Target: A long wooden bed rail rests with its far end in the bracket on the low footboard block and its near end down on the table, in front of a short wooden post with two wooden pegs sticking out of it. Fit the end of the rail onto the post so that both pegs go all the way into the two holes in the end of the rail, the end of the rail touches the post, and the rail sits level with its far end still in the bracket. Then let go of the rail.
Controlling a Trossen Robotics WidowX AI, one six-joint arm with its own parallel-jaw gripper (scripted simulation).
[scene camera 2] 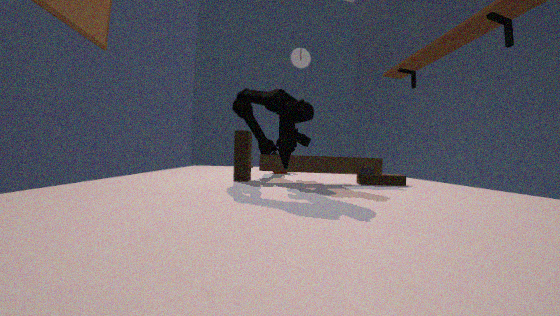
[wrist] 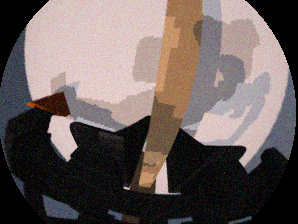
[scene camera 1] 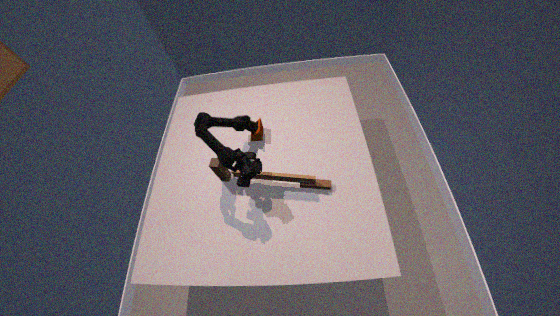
Note:
In view: the gripper [scene camera 2: 285, 168].
The gripper shows as well in the wrist view [wrist: 157, 120].

